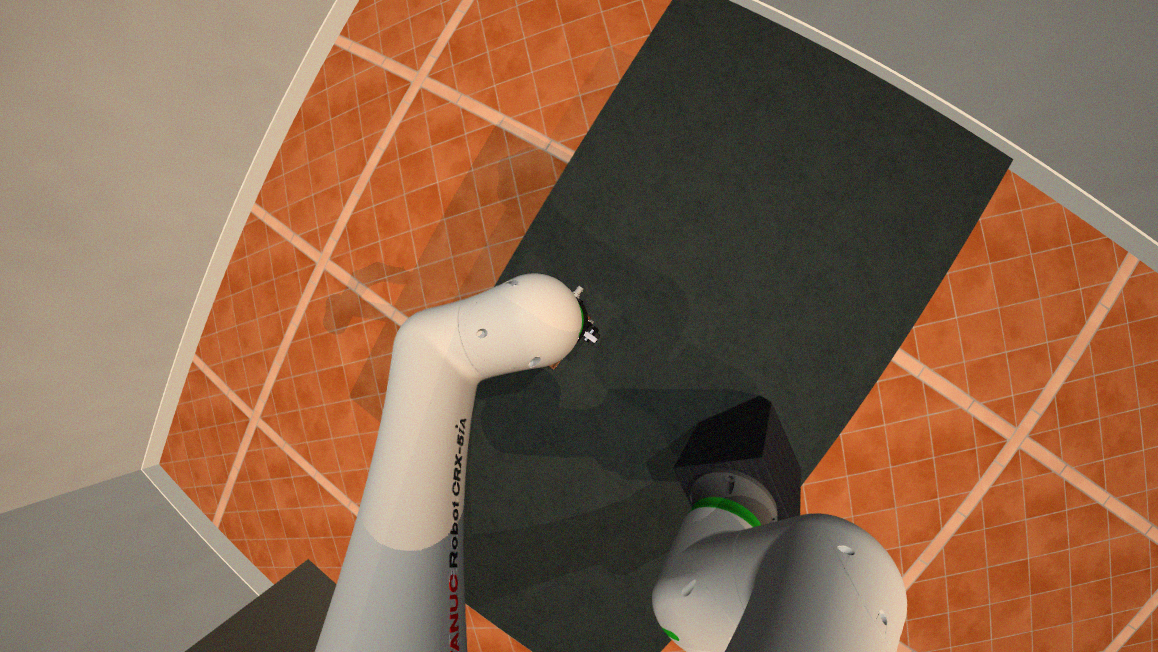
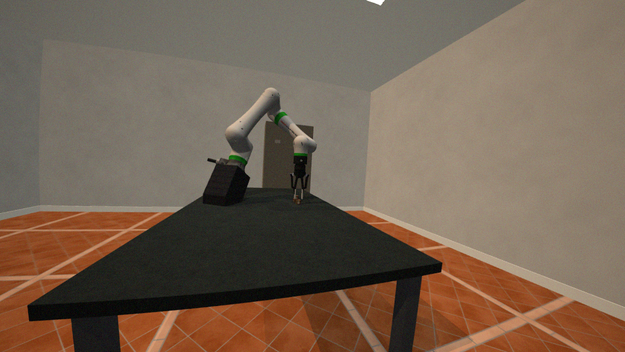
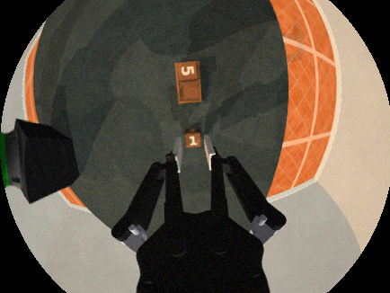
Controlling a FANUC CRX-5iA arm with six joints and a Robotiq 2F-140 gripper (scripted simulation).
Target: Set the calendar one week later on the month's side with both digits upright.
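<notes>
My hand is 10 mm past the brown cube, 120 mm to the right of it and 50 mm above it. The rest, counted from my hand: brown tray 10 mm behind, 110 mm to the left, 60 mm below.
</notes>
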